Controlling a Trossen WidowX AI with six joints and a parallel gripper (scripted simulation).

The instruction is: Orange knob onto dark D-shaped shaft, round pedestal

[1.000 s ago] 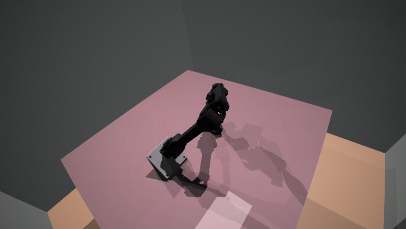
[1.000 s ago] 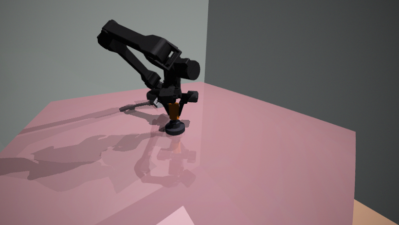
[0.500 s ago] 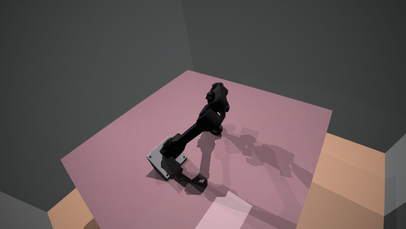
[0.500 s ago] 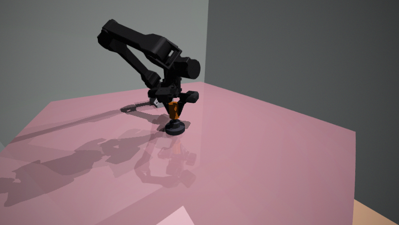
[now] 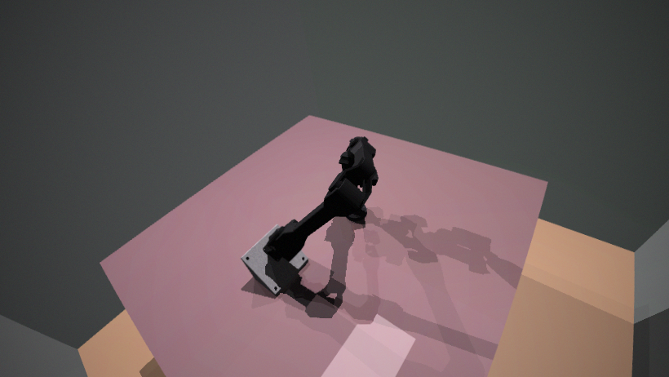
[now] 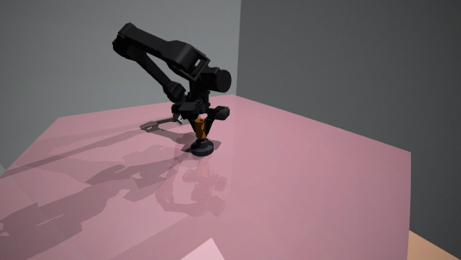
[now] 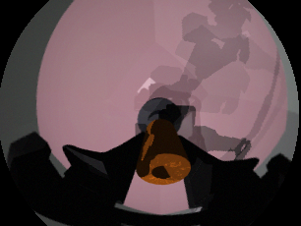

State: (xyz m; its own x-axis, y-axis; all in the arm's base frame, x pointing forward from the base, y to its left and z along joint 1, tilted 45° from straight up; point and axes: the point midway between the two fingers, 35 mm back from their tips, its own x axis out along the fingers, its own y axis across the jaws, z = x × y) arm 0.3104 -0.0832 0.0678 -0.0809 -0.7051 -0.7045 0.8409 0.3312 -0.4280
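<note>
My gripper tip is now 20 mm below the orange knob. From my gripper tip the other things lie so: dark round pedestal: 40 mm below.
</note>
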